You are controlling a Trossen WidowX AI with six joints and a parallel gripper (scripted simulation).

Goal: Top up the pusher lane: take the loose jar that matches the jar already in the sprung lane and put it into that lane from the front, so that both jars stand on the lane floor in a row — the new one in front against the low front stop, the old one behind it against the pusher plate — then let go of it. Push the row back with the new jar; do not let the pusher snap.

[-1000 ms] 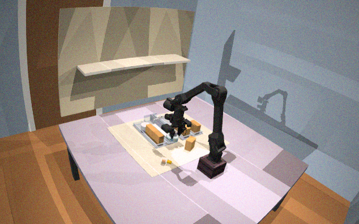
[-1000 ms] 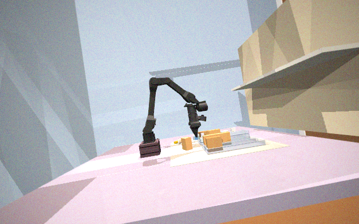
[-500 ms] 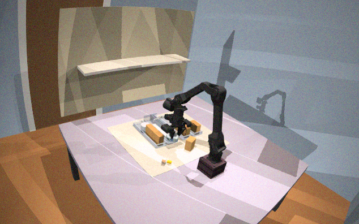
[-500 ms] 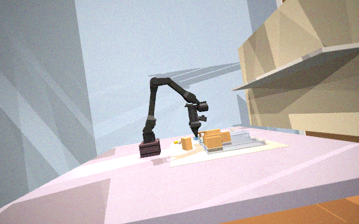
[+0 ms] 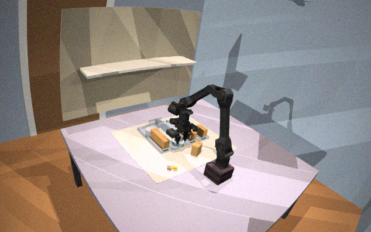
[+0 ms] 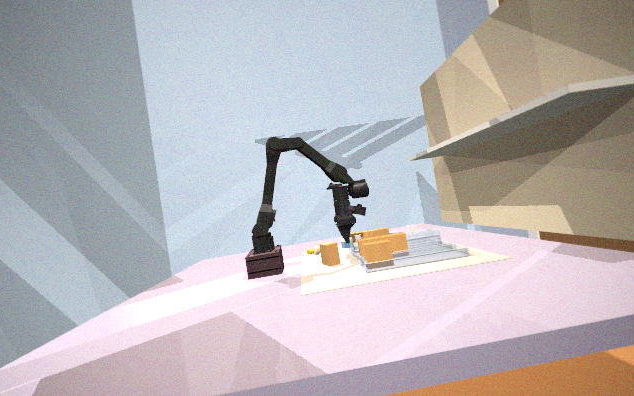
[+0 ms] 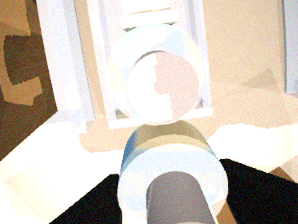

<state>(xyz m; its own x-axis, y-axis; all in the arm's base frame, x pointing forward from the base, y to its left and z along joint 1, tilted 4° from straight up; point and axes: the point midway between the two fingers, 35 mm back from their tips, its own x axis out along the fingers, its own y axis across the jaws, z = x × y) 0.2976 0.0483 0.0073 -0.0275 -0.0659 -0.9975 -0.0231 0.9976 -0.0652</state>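
The box is 70 mm behind my gripper tip, 70 mm to the right of it and 20 mm below it.
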